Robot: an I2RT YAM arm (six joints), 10 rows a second.
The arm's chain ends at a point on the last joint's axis. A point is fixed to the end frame.
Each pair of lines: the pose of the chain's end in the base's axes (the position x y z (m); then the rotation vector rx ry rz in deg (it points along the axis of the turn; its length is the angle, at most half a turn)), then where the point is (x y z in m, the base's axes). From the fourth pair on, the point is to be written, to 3 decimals.
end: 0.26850 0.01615 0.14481 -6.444 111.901 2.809
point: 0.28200 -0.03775 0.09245
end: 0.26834 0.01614 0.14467 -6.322 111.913 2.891
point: 0.28178 -0.03766 0.09220
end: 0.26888 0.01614 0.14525 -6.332 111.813 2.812
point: 0.28239 -0.03772 0.09285
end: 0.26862 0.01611 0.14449 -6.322 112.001 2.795
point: 0.282 -0.038 0.092
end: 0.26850 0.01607 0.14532 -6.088 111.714 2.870
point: 0.282 -0.038 0.093
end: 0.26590 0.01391 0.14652 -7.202 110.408 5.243
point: 0.282 -0.038 0.093
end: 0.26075 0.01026 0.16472 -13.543 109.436 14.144
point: 0.285 -0.036 0.109
